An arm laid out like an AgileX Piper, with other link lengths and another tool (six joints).
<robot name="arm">
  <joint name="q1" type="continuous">
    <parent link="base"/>
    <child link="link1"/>
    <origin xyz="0 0 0.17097" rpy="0 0 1.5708"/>
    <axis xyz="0 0 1"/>
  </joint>
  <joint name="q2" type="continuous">
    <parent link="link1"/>
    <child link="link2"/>
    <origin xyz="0 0 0" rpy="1.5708 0 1.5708"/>
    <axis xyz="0 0 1"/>
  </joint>
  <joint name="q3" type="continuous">
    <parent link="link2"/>
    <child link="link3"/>
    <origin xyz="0.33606 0.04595 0" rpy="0 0 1.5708"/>
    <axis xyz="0 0 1"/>
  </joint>
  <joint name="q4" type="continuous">
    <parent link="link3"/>
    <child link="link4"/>
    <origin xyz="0.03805 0.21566 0" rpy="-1.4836 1.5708 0"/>
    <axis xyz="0 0 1"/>
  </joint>
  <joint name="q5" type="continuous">
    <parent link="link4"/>
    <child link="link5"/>
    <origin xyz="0 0 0" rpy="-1.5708 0 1.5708"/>
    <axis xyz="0 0 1"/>
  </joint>
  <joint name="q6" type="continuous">
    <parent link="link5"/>
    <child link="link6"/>
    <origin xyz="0 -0.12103 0" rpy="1.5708 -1.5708 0"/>
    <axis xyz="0 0 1"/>
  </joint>
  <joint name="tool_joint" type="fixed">
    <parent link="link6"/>
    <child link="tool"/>
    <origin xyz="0.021 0.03 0.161" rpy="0.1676 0 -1.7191"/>
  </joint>
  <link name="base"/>
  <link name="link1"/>
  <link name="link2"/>
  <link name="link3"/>
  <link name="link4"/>
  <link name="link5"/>
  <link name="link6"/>
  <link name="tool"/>
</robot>
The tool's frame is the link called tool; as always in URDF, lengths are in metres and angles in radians. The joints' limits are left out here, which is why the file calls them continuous.
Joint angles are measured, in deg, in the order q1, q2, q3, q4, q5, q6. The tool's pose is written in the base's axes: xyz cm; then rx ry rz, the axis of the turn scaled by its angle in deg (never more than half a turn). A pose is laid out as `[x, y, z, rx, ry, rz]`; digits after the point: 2 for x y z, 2 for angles.
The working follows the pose.
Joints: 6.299 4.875 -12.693 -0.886 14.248 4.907
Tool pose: [15.74, 3.52, 33.67, -0.90, 90.73, -6.35]
Where each joint sits with the arm in this pose, in the base's axes (m; each line is computed from the numbers above, not from the rounded line before):
q1: 0.0000 0.0000 0.1710
q2: 0.0000 0.0000 0.1710
q3: -0.3289 -0.0363 0.2453
q4: -0.1217 -0.0134 0.3123
q5: -0.1217 -0.0134 0.3123
q6: -0.0014 -0.0006 0.3093
the tool: 0.1574 0.0352 0.3367

